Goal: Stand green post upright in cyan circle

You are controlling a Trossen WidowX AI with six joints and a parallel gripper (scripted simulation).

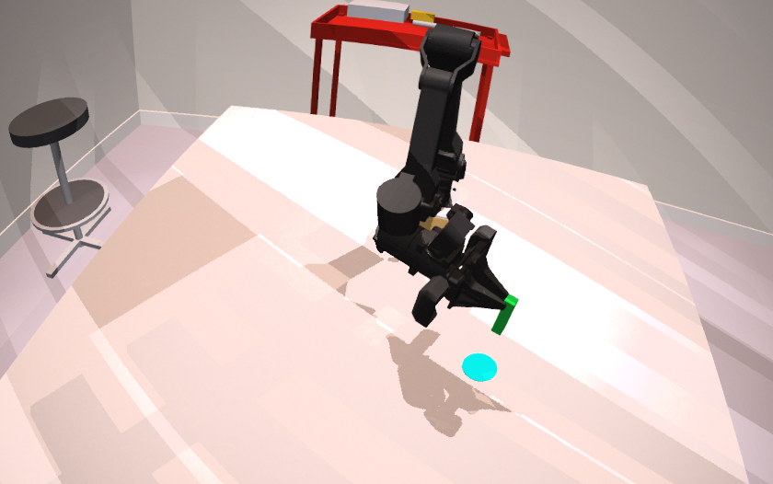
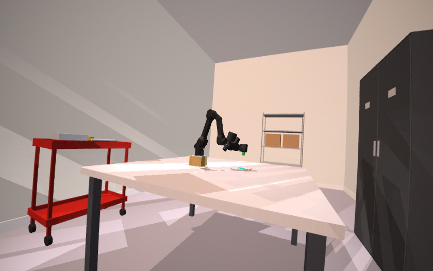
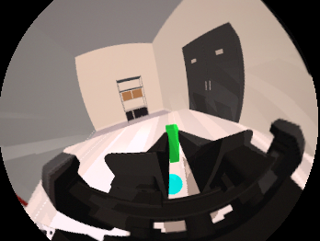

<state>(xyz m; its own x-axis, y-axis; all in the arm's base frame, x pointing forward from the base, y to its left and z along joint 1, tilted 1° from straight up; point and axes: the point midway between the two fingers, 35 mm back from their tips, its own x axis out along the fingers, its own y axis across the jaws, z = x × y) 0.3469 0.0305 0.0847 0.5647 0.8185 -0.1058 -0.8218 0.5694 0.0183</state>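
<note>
Right now my gripper tip is 10 mm past the cyan circle and 160 mm above it. Also, from my gripper tip: green post (20 mm below).
</note>
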